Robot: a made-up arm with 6 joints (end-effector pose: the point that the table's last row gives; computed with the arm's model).
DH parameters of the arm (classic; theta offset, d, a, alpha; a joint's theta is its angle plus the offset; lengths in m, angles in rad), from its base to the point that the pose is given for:
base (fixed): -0.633 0 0.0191 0
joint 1: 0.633 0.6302 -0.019 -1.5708
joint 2: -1.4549 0 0.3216 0
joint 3: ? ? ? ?
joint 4: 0 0.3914 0.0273 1.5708
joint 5: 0 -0.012 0.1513 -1.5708
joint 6: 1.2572 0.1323 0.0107 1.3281
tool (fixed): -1.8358 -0.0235 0 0
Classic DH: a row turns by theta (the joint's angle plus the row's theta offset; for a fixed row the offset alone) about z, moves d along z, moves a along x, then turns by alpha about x.
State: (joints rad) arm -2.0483 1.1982 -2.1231 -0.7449 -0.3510 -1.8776
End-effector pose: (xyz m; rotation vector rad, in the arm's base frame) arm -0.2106 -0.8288 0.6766 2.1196 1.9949 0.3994
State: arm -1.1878 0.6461 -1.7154 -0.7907 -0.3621 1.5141
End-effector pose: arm 0.4515 -0.6172 0.8525 0.3222 -0.7421 1.8638
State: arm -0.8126 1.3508 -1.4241 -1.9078 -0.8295 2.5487
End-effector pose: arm 0.4320 -0.0959 0.3049 2.1160 -1.6311 1.4437
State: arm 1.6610 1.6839 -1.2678 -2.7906 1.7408 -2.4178
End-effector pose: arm -0.0116 0.2730 -0.0336 -0.6225 -0.1632 -2.0387
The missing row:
joint 3: 1.4549 0.0345 0.1074 -1.5708
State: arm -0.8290 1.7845 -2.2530 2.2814 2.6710 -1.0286
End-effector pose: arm 0.5673 -0.3368 0.3002 0.4434 1.0849 -1.6336
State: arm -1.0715 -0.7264 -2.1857 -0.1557 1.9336 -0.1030
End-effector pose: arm -0.0344 0.0430 1.3481 1.0570 0.0284 1.5763
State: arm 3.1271 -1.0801 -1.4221 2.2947 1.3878 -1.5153
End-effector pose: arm 0.0544 -0.1171 1.3547 0.2167 1.2431 1.0759
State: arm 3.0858 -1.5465 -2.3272 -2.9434 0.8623 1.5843
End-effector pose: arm 0.8001 -0.0868 1.0446 -0.6580 1.9158 -2.3781
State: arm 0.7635 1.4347 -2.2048 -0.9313 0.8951 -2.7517
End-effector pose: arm 0.5644 0.6014 0.2931 0.8371 -1.4561 1.3758
